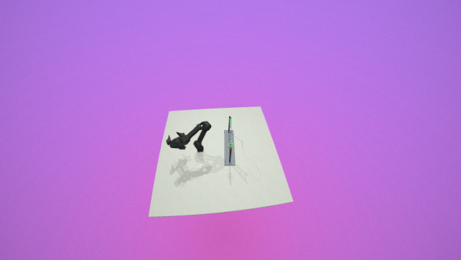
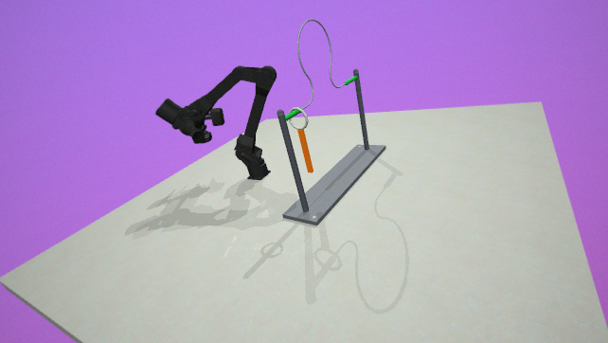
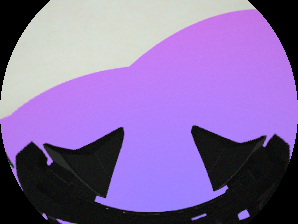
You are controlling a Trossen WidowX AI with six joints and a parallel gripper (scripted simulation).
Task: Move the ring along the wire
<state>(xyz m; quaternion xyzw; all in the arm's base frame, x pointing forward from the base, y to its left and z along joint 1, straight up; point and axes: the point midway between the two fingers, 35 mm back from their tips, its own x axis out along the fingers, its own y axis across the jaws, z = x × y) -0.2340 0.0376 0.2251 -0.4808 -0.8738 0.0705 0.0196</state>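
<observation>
The ring with orange handle lies 56 cm ahead of my gripper tip, 19 cm to the right of it and 2 cm below it.
</observation>
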